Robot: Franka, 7 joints.
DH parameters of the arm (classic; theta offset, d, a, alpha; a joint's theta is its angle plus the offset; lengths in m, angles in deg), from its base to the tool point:
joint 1: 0 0.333 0 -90
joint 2: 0 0 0 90
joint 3: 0 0.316 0.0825 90
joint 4: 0 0 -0.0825 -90
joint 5: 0 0.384 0 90
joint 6: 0 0 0.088 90
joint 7: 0 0.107 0 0
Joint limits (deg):
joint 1: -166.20..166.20
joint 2: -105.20..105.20
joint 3: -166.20..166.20
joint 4: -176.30..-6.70
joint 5: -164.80..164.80
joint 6: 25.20..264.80
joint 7: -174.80..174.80
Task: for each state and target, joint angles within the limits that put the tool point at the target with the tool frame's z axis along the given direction. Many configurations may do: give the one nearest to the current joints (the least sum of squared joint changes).
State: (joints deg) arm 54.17 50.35 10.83 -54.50 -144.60 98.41 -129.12
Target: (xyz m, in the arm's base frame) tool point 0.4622 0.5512 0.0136 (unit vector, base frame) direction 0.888 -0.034 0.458
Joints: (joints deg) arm 52.33 80.80 7.16 -65.56 -136.95 79.92 -129.12
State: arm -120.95 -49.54 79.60 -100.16 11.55 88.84 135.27
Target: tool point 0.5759 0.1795 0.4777 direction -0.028 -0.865 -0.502
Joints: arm -93.95 -63.73 85.96 -95.02 4.01 96.54 135.27
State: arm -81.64 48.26 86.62 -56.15 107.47 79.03 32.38
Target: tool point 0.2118 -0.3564 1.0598 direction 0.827 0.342 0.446
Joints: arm -110.73 12.58 63.22 -38.03 88.36 113.81 32.38
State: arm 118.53 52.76 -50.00 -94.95 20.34 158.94 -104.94
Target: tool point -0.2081 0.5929 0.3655 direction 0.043 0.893 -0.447
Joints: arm 159.13 34.57 -50.69 -118.88 30.43 199.02 -104.94
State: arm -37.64 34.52 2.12 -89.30 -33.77 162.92 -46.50
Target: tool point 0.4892 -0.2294 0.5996 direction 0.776 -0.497 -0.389
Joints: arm -36.59 -9.79 4.46 -122.55 -45.95 179.85 -46.50
